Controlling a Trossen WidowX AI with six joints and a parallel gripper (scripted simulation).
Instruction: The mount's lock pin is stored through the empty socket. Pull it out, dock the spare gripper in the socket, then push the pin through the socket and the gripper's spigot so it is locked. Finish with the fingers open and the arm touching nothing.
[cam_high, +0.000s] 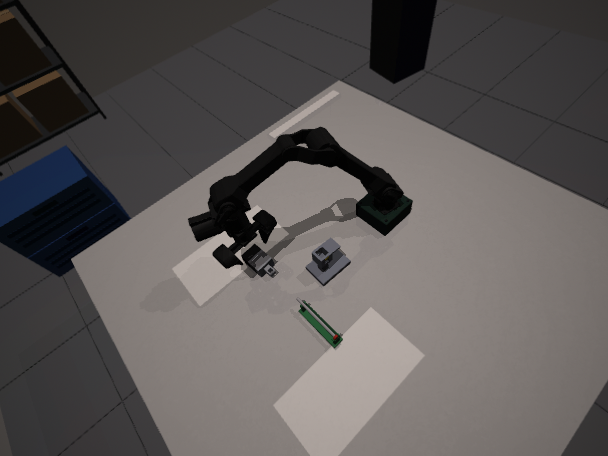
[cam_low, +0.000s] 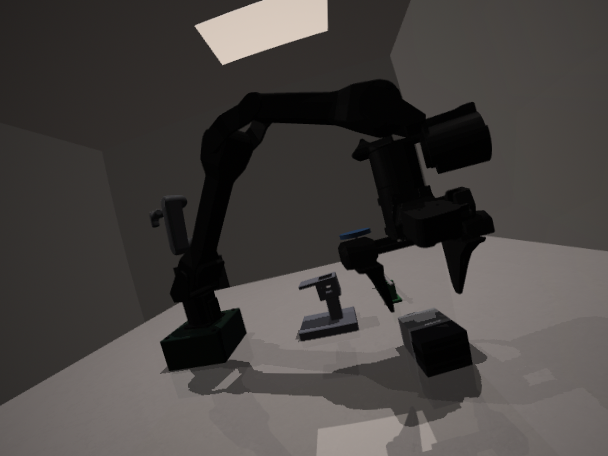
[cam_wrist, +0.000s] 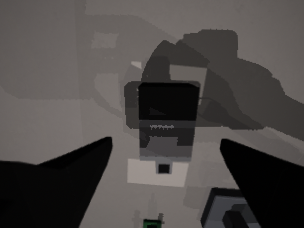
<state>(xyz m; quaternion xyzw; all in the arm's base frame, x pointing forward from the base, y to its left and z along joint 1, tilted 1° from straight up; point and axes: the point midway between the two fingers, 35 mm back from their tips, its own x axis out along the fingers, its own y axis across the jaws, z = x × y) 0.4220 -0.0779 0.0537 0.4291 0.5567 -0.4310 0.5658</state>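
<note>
Right now the spare gripper is 50 mm below my gripper tip, 10 mm to the left of it and 10 mm behind it. From my gripper tip the other things lie so: green stand: 260 mm to the left, 60 mm behind, 50 mm below; then grey mount: 170 mm behind, 130 mm to the left, 20 mm below.
</note>
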